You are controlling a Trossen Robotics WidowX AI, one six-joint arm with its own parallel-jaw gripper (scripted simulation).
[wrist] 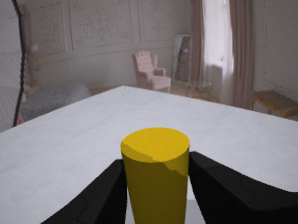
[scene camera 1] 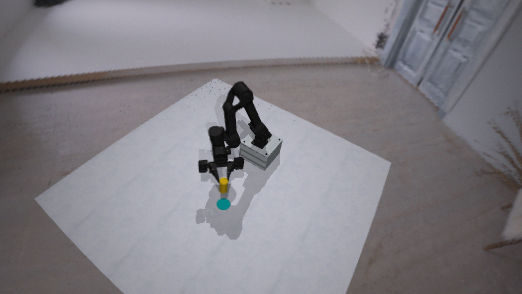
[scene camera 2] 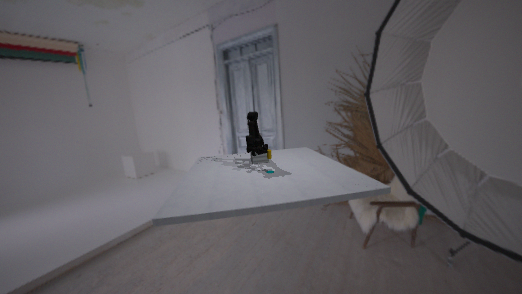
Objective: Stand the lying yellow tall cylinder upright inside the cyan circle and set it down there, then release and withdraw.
Note:
My gripper (scene camera 1: pixel 223 182) holds a yellow cylinder.
My gripper also shows in the wrist view (wrist: pixel 156 163).

